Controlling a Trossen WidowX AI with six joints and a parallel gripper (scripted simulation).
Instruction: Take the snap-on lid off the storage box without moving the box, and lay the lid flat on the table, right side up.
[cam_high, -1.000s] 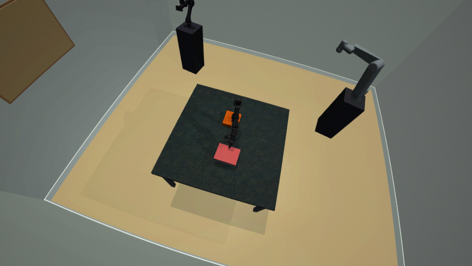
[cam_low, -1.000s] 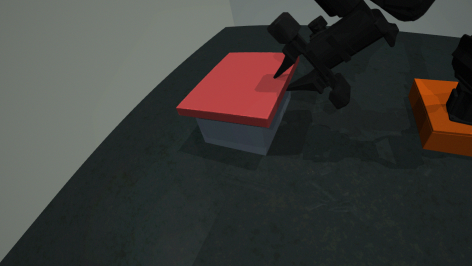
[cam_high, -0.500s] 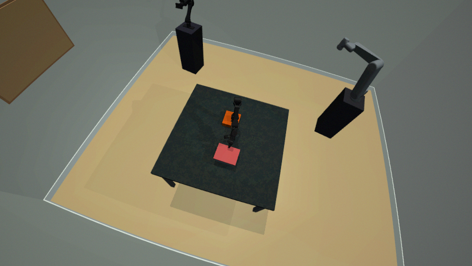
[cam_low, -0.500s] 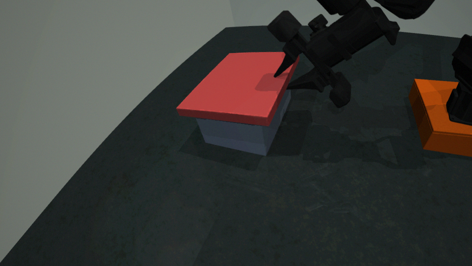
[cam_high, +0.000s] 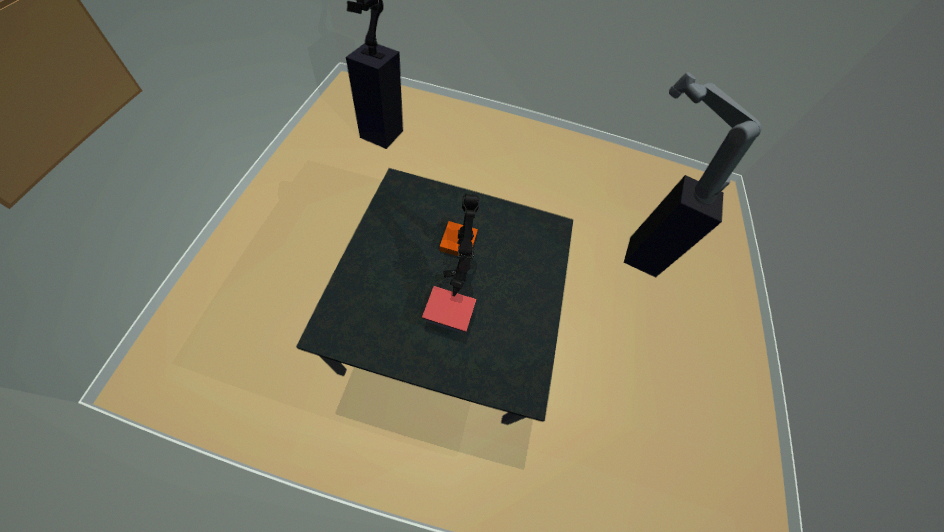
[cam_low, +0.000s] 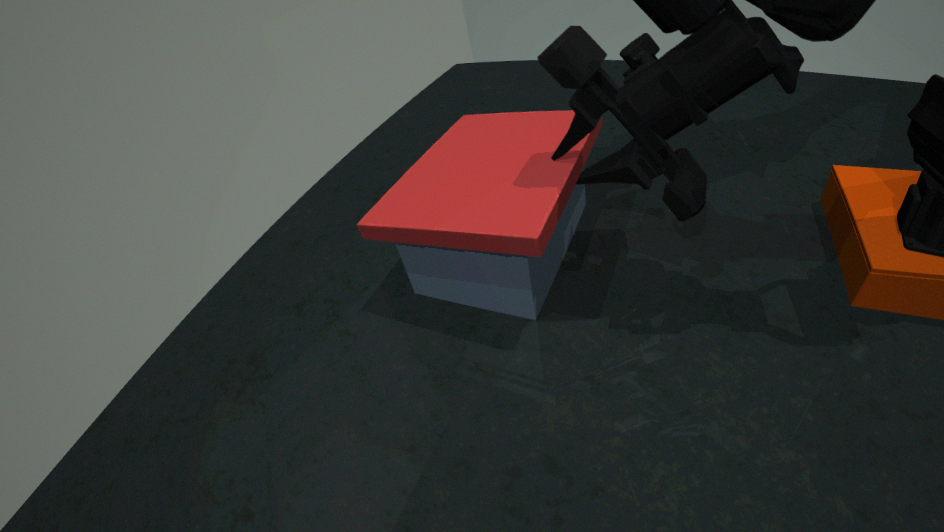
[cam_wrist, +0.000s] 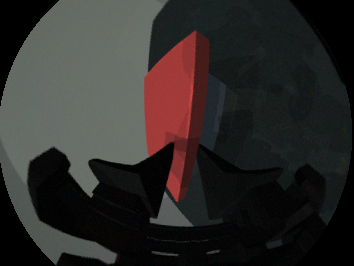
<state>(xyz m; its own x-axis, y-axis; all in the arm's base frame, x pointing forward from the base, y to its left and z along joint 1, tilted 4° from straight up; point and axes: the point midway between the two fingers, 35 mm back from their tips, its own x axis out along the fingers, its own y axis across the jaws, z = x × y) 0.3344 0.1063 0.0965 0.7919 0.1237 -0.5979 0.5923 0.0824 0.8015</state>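
Right now my gripper tip is 8 cm short of the lid and 1 cm to the right of it. From my gripper tip the other things lie so: storage box (8 cm ahead, 6 cm below, 1 cm to the left).
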